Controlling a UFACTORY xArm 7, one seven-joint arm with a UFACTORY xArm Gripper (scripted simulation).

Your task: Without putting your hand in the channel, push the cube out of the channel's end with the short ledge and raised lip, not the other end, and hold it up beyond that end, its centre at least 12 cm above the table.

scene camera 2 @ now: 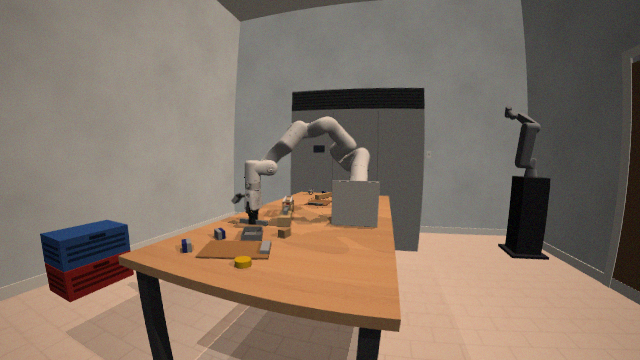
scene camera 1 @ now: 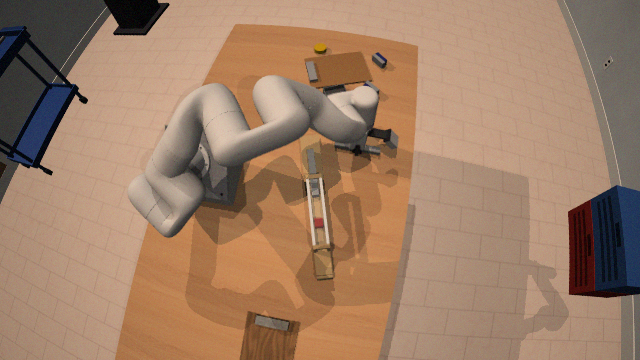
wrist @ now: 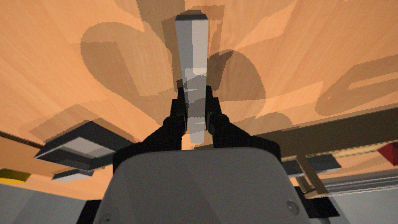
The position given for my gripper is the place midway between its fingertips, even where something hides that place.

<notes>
In view: my gripper point(wrist: 195, 96), a grey tray point(wrist: 83, 155) and a long grey bar point(wrist: 192, 30).
</notes>
